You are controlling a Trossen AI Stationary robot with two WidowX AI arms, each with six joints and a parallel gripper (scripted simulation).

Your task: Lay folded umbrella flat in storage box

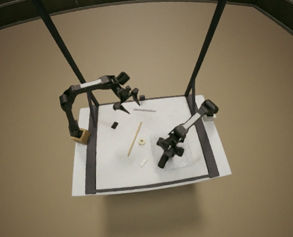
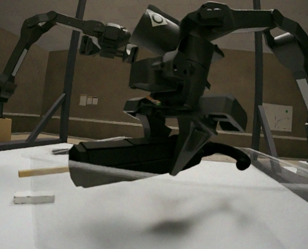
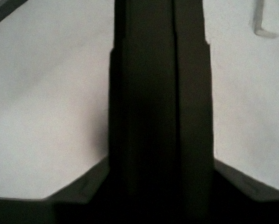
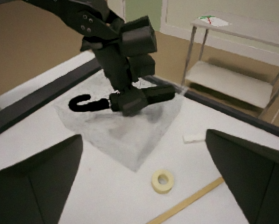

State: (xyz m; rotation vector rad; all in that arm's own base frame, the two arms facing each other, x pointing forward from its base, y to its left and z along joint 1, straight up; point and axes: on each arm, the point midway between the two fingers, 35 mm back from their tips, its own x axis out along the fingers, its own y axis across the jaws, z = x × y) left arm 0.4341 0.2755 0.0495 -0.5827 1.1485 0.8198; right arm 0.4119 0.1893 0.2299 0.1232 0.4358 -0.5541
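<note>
My left hand is 5 cm above the clear storage box and 2 cm to the right of it. From my left hand the other things lie so: white block 19 cm to the right, 10 cm below, 3 cm ahead; then folded black umbrella 3 cm to the left, 2 cm below; then wooden stick 22 cm to the right, 17 cm behind, 10 cm below.
</note>
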